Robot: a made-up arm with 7 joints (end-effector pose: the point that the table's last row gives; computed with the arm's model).
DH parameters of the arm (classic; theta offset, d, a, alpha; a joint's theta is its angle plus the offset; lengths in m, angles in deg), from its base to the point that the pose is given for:
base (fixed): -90 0.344 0.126 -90
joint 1: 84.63 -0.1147 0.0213 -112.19
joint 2: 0 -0.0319 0.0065 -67.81
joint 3: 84.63 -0.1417 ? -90
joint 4: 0 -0.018 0.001 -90
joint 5: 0 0.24 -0.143 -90
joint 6: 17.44 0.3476 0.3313 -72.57
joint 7: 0 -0.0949 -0.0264 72.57
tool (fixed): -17.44 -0.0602 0 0
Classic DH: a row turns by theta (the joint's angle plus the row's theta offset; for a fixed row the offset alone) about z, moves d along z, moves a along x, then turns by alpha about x.
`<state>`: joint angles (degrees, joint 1 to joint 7).
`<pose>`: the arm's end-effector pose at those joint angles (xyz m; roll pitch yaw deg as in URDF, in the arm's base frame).
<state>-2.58 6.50 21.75 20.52 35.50 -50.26 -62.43</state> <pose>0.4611 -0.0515 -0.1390 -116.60 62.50 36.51</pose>
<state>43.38 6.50 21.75 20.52 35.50 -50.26 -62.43</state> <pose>0.4611 0.2730 0.0618 -77.08 24.78 65.87</pose>
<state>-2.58 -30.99 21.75 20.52 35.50 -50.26 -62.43</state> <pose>0.6007 0.0671 0.2979 -127.69 26.07 33.33</pose>
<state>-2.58 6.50 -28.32 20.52 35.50 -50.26 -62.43</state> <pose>0.4896 0.2119 0.0927 -74.05 21.84 62.13</pose>
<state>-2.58 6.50 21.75 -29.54 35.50 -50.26 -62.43</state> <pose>0.4892 -0.4457 0.0577 -129.77 41.42 -19.07</pose>
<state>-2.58 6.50 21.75 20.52 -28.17 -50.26 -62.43</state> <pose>0.5806 -0.2464 0.0657 143.27 37.80 -31.92</pose>
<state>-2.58 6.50 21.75 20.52 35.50 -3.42 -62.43</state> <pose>0.2353 -0.2485 -0.0927 -150.12 68.08 -38.67</pose>
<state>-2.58 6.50 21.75 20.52 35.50 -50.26 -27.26</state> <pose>0.4369 -0.0333 -0.1156 -165.74 42.71 -10.64</pose>
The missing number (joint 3, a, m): -0.049
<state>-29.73 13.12 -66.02 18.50 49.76 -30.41 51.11</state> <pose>0.3989 0.2025 0.1858 -168.38 31.59 -66.92</pose>
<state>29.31 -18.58 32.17 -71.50 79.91 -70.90 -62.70</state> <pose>0.4185 -0.6419 0.3554 -63.07 -17.32 -28.53</pose>
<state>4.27 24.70 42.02 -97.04 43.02 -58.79 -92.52</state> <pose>0.1397 -0.7418 0.4249 -123.84 11.79 -33.39</pose>
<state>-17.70 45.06 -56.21 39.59 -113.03 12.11 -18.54</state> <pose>0.2805 -0.3826 0.3318 157.89 -61.95 -49.59</pose>
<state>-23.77 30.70 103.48 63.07 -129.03 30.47 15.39</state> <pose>0.0989 -0.1292 0.0030 117.99 -5.49 137.56</pose>
